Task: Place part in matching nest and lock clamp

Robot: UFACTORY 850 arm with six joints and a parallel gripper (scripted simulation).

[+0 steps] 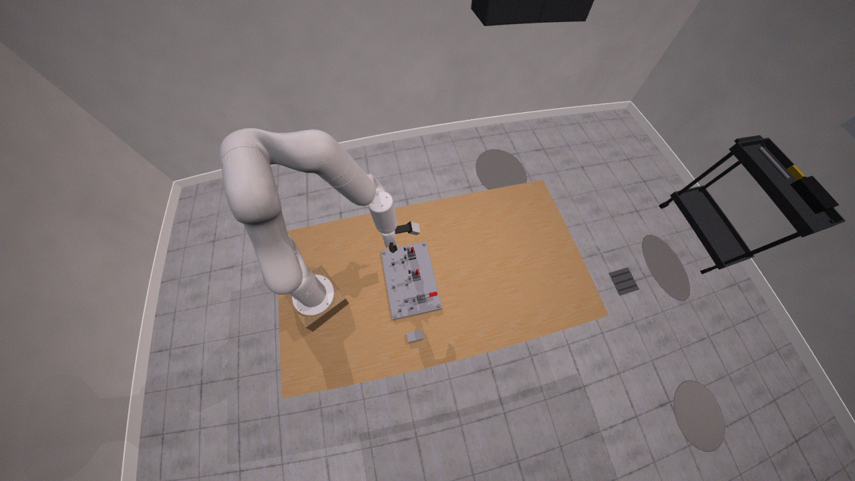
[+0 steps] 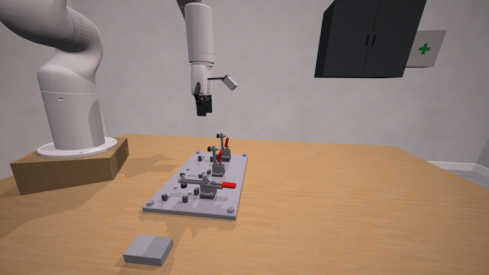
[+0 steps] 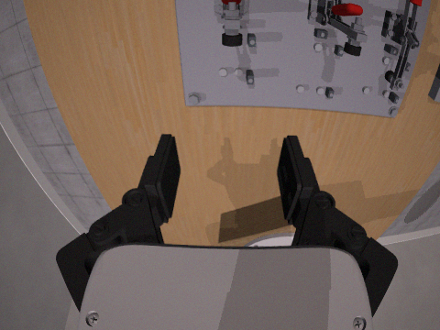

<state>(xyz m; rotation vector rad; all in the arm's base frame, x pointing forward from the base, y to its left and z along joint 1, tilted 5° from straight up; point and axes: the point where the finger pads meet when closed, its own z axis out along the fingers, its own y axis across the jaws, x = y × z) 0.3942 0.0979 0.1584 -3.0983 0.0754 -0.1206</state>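
The grey block part lies 38 cm to the right of my hand, 20 cm below it and 1 cm behind it. Round my hand: grey fixture plate: 21 cm below, 11 cm to the right, 4 cm ahead; then clamp: 23 cm to the right, 17 cm below, 6 cm ahead.
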